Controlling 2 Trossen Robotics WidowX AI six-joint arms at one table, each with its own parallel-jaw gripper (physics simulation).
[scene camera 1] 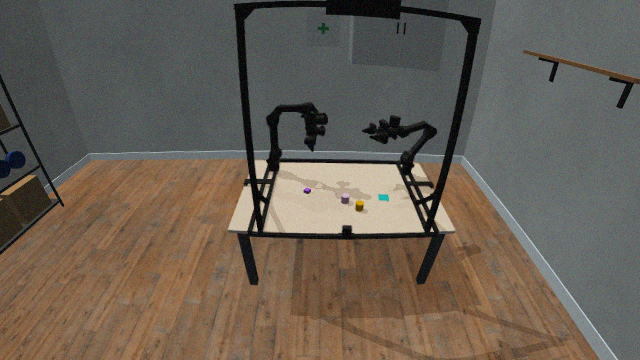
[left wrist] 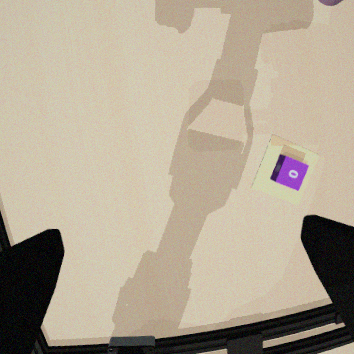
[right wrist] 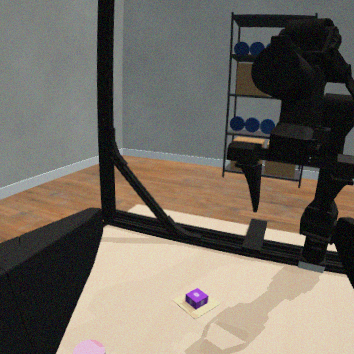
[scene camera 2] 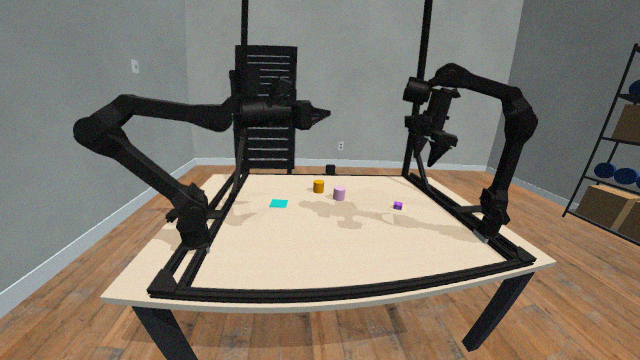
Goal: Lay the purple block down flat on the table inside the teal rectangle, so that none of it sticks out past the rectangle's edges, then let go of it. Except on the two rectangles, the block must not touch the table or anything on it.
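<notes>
The purple block lies flat on a pale yellow rectangle, a "0" on its top. The teal rectangle is bare, across the table beyond two cylinders. My left gripper is open and empty, pointing down high above the table. In the left wrist view the block shows ahead of the fingertips, nearer the right finger. My right gripper is open and empty, raised and pointing roughly level.
A pink cylinder and an orange cylinder stand between the two rectangles. Black frame rails edge the table, with tall posts at the front corners in scene camera 1.
</notes>
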